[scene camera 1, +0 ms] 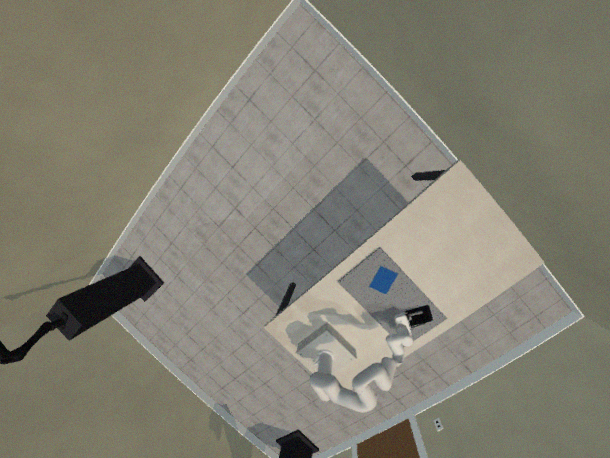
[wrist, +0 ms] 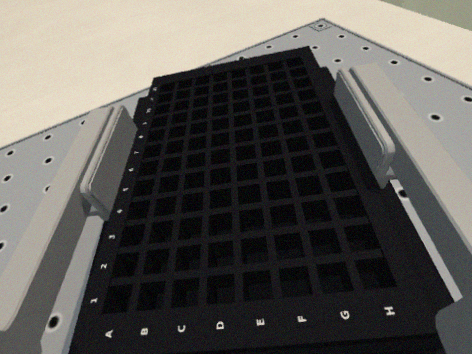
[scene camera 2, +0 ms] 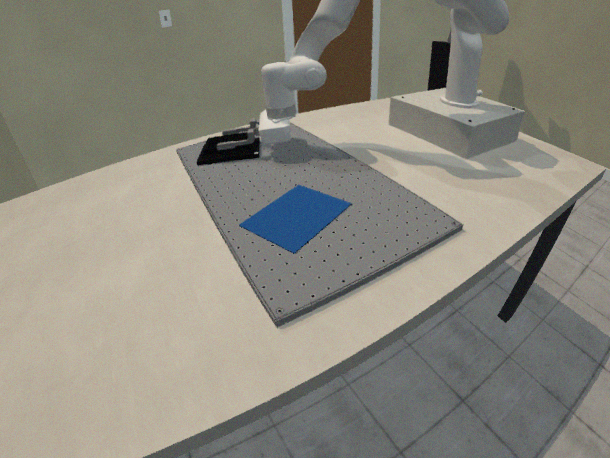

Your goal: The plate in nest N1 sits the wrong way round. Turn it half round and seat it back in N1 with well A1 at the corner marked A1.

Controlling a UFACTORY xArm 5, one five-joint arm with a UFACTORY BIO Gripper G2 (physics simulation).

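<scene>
The black plate [scene camera 1: 425, 315] [scene camera 2: 239, 140] [wrist: 242, 175] is between the fingers of my gripper [scene camera 1: 416, 314] [scene camera 2: 223, 141] [wrist: 235, 135], which is shut on its two long sides. In the wrist view its letters A to H run along the near edge and numbers run up the left, with A1 at the near left. The black nest [scene camera 2: 227, 159] [wrist: 328, 85] lies under the plate at the far end of the board, and its edges show beside the plate. Whether the plate is fully down in it, I cannot tell. A small light mark, unreadable, shows at the nest's near right corner in scene camera 2. The nest's A1 marking is not readable.
A blue flat square [scene camera 1: 383, 279] [scene camera 2: 296, 218] lies on the grey perforated board [scene camera 1: 356, 280] [scene camera 2: 395, 220] [wrist: 30, 170]. The arm's grey base box [scene camera 2: 450, 125] stands on the table [scene camera 1: 465, 220] [scene camera 2: 100, 300] beside the board.
</scene>
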